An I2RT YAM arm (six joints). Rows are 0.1 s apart.
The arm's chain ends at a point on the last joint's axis. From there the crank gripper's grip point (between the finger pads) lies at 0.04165 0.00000 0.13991 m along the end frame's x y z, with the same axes.
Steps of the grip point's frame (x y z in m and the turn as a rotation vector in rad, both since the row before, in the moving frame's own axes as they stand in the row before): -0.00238 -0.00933 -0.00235 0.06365 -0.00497 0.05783; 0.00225 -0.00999 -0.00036 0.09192 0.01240 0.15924; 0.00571 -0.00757 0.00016 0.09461 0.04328 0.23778; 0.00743 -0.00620 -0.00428 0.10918 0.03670 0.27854; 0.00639 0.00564 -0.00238 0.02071 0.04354 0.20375; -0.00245 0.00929 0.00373 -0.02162 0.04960 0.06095; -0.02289 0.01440 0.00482 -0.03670 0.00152 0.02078; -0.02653 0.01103 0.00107 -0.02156 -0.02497 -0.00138
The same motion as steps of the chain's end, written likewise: -0.00187 -0.00281 -0.00235 0.06365 -0.00497 0.05783; 0.00003 -0.00396 0.00045 0.09192 0.01240 0.15924; -0.00063 -0.00507 0.00223 0.09461 0.04328 0.23778; 0.00189 -0.00337 -0.00248 0.10918 0.03670 0.27854; 0.00095 -0.00054 -0.00051 0.02071 0.04354 0.20375; -0.00916 0.00354 0.00603 -0.02162 0.04960 0.06095; -0.02304 0.00840 0.00499 -0.03670 0.00152 0.02078; -0.02303 0.00806 0.00011 -0.02156 -0.02497 -0.00138
